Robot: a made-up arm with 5 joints.
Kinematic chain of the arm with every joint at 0, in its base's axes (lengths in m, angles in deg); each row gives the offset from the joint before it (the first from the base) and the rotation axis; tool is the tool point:
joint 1: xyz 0 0 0.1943 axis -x
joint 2: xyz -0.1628 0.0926 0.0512 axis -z
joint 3: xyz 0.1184 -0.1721 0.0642 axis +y
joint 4: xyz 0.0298 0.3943 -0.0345 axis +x
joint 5: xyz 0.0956 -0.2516 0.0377 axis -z
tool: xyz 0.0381 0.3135 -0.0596
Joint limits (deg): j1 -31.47..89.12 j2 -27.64..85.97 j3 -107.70..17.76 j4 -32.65..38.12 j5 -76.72..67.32
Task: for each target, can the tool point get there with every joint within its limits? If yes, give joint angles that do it. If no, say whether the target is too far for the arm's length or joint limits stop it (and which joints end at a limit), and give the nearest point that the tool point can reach.
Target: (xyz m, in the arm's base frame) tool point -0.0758 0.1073 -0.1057
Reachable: yes | joints 69.82 -15.46 -70.63 13.26 -53.24
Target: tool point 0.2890 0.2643 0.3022
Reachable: yes | joints 20.31 18.15 -24.47 28.21 22.73
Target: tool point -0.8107 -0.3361 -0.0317
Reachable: no: joint limits stop it (at a limit: joint 1, joint 2, joint 4, joint 5) | nearest point -0.2741 -0.0108 0.0203 | short by 0.630 m
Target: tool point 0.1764 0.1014 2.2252
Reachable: no: too far | nearest point 0.0343 0.0313 0.8210 | short by 1.413 m
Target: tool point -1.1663 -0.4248 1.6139
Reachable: no: too far | nearest point -0.2365 -0.1496 0.7039 | short by 1.330 m
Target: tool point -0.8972 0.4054 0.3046
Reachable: no: joint limits stop it (at a limit: joint 2, joint 3, joint 4) | nearest point -0.2834 0.2244 0.2554 | short by 0.642 m
